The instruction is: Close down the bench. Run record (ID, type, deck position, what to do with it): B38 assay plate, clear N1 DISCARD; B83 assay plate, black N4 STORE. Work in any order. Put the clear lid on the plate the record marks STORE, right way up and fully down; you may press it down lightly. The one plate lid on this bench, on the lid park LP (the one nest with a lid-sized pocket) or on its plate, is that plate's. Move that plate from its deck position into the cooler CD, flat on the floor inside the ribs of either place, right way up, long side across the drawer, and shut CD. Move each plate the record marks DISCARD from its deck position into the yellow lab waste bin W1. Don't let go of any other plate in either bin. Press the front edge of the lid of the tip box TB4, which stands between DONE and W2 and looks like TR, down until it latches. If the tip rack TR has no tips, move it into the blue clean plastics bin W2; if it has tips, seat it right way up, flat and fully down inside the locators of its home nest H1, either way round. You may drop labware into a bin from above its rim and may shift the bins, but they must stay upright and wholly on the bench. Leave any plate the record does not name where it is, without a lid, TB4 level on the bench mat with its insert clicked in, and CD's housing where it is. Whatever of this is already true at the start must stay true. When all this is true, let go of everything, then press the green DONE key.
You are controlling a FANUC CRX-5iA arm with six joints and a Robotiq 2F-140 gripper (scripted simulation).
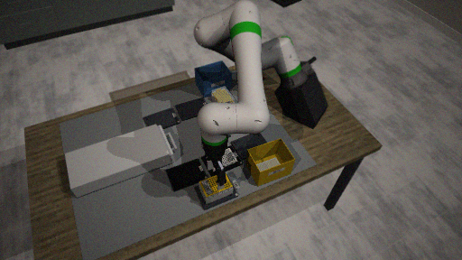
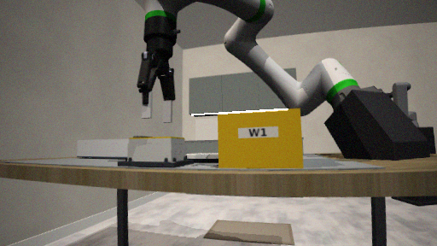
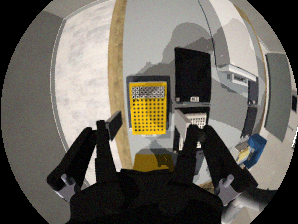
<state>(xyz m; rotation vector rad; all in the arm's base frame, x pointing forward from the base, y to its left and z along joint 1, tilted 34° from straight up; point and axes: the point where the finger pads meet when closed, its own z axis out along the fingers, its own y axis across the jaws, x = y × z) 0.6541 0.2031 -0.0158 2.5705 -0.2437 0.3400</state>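
Right now the DONE key block is 37 cm behind my hand, 23 cm to the right of it and 9 cm below it. Round my hand: black deck nest 16 cm to the right, 14 cm below, 5 cm ahead; yellow tip rack TR 9 cm below, 1 cm behind; pale well plate 12 cm to the right, 12 cm below, 12 cm behind.
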